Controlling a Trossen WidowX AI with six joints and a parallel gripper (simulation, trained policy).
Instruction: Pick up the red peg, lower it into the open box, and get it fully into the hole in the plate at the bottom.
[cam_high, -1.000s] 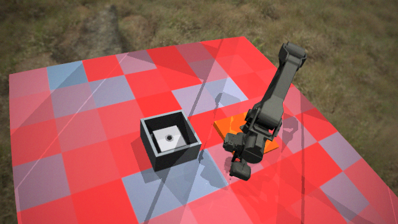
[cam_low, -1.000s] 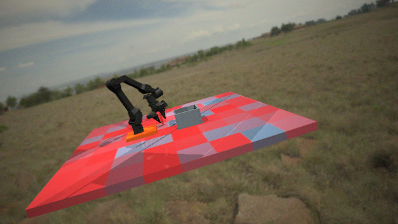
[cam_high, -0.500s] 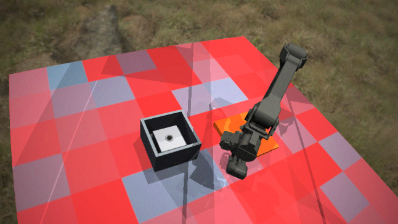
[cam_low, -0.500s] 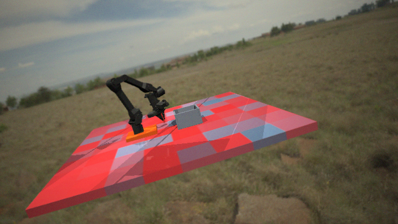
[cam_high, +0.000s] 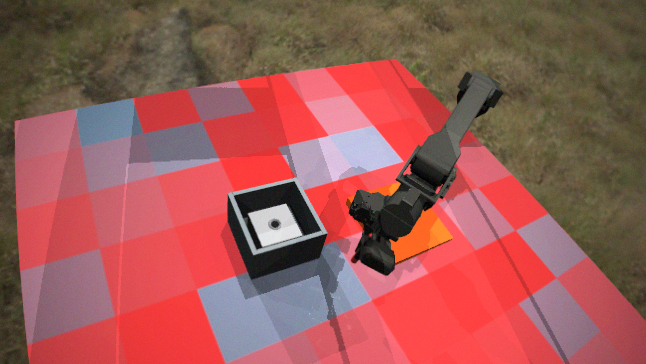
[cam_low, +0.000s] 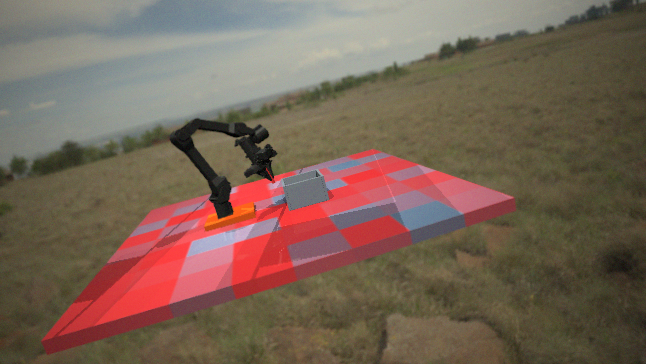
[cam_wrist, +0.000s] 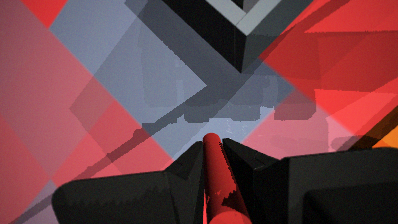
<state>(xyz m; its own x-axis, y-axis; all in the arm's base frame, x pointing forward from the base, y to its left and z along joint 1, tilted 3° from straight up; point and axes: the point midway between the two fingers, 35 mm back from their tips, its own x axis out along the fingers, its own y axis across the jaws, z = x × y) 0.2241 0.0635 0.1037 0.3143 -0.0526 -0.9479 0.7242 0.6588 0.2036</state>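
Now: gripper tip 16 cm to the left of the plate, 9 cm short of it and 5 cm above it. Round my gripper tip: red peg: 2 cm above, 1 cm behind; dark grey box: 16 cm to the right, 9 cm ahead, 7 cm below.
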